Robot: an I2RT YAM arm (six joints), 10 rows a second.
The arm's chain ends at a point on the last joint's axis. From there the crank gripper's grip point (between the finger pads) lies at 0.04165 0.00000 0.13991 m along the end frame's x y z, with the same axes.
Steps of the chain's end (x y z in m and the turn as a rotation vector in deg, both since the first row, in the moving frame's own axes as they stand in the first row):
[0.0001, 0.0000, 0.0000, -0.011, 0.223, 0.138]
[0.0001, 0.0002, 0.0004, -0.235, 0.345, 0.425]
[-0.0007, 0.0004, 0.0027, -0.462, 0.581, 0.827]
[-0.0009, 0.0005, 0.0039, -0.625, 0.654, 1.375]
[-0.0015, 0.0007, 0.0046, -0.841, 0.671, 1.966]
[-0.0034, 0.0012, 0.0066, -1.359, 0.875, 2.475]
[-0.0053, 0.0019, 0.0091, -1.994, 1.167, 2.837]
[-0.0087, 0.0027, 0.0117, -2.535, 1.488, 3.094]
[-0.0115, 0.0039, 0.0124, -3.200, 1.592, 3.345]
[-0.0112, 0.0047, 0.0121, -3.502, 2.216, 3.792]
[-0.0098, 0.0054, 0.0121, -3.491, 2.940, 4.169]
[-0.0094, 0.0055, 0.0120, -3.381, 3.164, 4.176]
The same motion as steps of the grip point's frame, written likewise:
[0.0006, 0.0001, -0.0002, -0.011, 0.223, 0.138]
[0.0009, 0.0011, 0.0001, -0.235, 0.345, 0.425]
[0.0007, 0.0021, 0.0023, -0.462, 0.581, 0.827]
[0.0007, 0.0030, 0.0034, -0.625, 0.654, 1.375]
[0.0001, 0.0042, 0.0041, -0.841, 0.671, 1.966]
[-0.0014, 0.0064, 0.0059, -1.359, 0.875, 2.475]
[-0.0026, 0.0089, 0.0081, -1.994, 1.167, 2.837]
[-0.0053, 0.0112, 0.0104, -2.535, 1.488, 3.094]
[-0.0079, 0.0142, 0.0109, -3.200, 1.592, 3.345]
[-0.0062, 0.0161, 0.0100, -3.502, 2.216, 3.792]
[-0.0031, 0.0171, 0.0094, -3.491, 2.940, 4.169]
[-0.0022, 0.0170, 0.0092, -3.381, 3.164, 4.176]

